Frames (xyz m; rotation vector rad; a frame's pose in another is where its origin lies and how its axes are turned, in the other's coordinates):
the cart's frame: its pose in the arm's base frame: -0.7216 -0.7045 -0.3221 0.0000 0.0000 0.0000
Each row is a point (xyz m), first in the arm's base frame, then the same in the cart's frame.
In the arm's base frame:
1: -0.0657 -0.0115 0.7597
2: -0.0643 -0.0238 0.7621
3: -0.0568 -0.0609 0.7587
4: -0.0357 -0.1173 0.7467
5: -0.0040 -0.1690 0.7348
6: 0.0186 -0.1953 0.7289
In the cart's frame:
1: 0.6559 0.6930 1.0818
2: 0.6573 0.6807 1.0842
3: 0.6648 0.6436 1.0808
4: 0.6859 0.5872 1.0688
5: 0.7176 0.5355 1.0569
6: 0.7402 0.5092 1.0510

